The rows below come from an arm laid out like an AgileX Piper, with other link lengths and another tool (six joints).
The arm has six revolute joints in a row. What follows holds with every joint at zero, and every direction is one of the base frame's. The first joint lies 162.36 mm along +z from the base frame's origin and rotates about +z. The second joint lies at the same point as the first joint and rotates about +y. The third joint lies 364.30 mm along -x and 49.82 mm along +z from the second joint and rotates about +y. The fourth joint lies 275.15 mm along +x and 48.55 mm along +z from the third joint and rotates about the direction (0.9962, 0, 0.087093). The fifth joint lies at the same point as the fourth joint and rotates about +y. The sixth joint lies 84.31 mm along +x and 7.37 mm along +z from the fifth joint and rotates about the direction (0.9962, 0, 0.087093). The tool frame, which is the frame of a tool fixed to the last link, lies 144.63 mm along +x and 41.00 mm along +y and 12.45 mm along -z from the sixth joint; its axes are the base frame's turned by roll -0.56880, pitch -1.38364 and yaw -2.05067 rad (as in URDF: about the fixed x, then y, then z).
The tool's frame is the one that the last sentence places.
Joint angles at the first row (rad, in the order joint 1, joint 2, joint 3, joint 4, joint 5, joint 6):
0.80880 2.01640 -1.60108 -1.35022 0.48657 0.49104
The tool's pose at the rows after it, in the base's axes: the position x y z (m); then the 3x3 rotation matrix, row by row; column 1 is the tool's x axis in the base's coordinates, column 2 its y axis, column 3 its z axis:
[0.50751 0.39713 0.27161], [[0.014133 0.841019 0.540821], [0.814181 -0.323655 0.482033], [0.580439 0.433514 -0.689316]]
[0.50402 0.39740 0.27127], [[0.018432 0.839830 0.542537], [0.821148 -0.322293 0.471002], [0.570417 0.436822 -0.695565]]
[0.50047 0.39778 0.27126], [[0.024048 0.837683 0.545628], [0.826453 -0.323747 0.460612], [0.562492 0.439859 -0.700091]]
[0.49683 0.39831 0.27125], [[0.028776 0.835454 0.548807], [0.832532 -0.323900 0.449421], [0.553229 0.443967 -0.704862]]
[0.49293 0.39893 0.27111], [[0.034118 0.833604 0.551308], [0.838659 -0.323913 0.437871], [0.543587 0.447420 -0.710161]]
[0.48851 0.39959 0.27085], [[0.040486 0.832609 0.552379], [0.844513 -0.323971 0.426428], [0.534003 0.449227 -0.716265]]
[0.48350 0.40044 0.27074], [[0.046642 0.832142 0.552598], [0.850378 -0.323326 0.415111], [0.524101 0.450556 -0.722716]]
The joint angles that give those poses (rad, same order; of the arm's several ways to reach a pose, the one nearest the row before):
0.81712 2.01397 -1.59990 -1.33815 0.50077 0.47435
0.82673 2.01242 -1.59878 -1.33039 0.51871 0.46229
0.83693 2.01082 -1.59775 -1.32565 0.53817 0.45606
0.84771 2.00967 -1.59723 -1.32150 0.55821 0.44877
0.85891 2.00878 -1.59723 -1.31539 0.57887 0.43986
0.87055 2.00750 -1.59726 -1.30585 0.59981 0.42876
0.88309 2.00565 -1.59725 -1.29491 0.62119 0.41639

